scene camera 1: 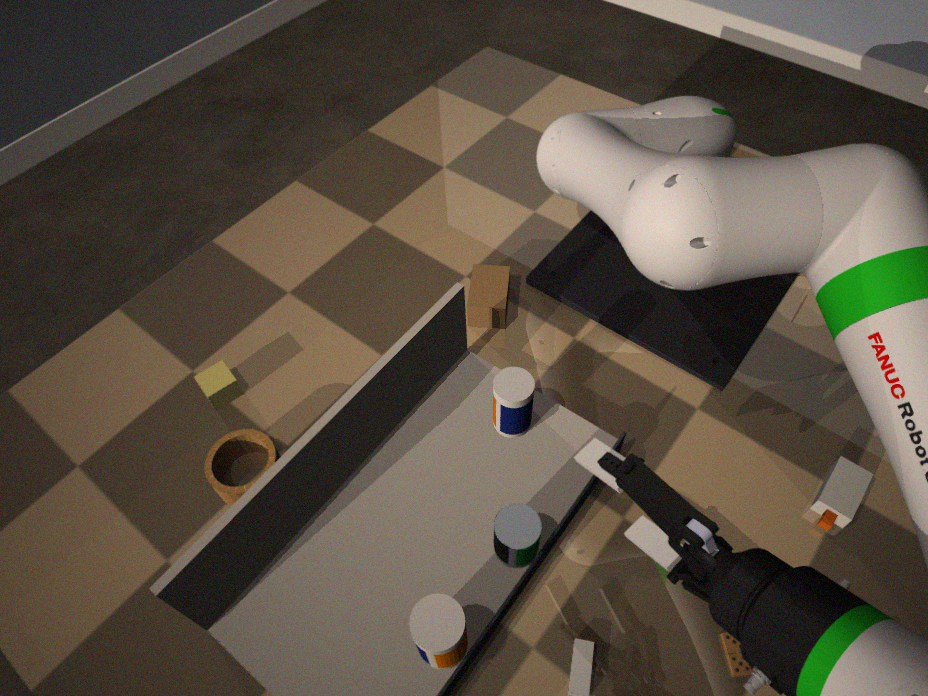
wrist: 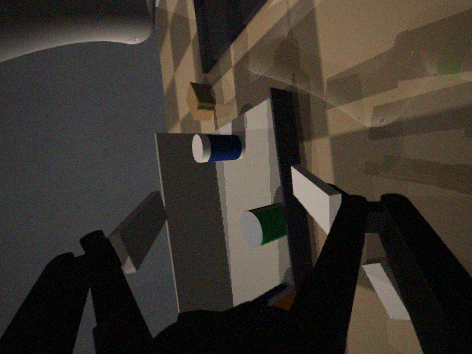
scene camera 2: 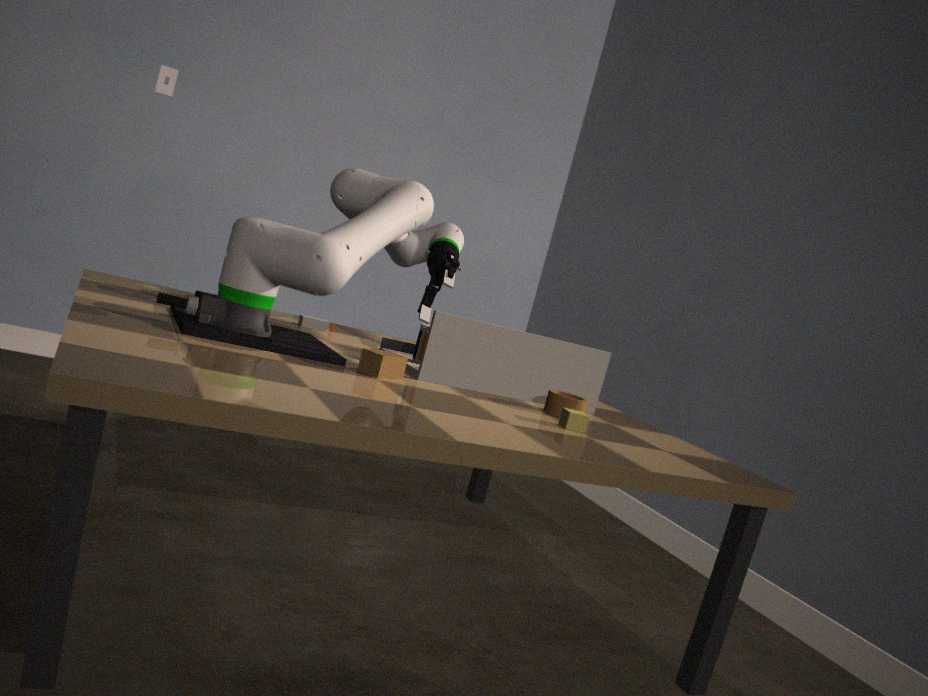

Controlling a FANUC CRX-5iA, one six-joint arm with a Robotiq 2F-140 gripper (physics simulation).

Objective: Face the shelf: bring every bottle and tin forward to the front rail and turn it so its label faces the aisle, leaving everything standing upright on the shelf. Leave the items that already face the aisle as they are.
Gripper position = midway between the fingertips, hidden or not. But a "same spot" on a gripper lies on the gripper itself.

gripper: scene camera 1 611, 489; wrist; scene camera 2
cardboard box: scene camera 1; wrist 199, 99; scene camera 2
same spot on cardboard box: (scene camera 1: 487, 303) = (scene camera 2: 394, 353)
same spot on gripper: (scene camera 2: 424, 309) = (wrist: 314, 195)
